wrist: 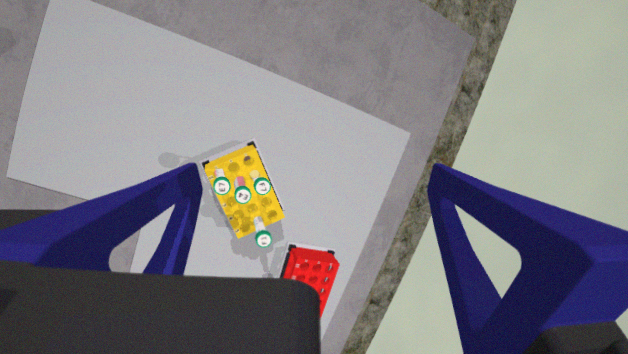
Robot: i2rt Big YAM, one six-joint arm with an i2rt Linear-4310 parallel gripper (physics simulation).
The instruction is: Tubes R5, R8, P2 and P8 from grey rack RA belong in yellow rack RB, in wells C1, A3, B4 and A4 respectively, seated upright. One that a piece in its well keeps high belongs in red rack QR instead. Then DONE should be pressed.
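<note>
My gripper is open and empty, high above the table, with its fingers wide apart. The yellow rack RB stands tilted in view between the fingertips, nearer the left one. Three green-capped tubes stand side by side in it, and another green-capped tube stands at its lower end. Their cap labels are too small and turned to read surely. The red rack QR is below and right of the yellow rack; its lower part is hidden by the dark gripper body. Grey rack RA and DONE do not show.
Both racks stand on a light grey sheet on the darker grey table top. A speckled stone-like strip runs along the table's right side, with a pale green surface beyond it.
</note>
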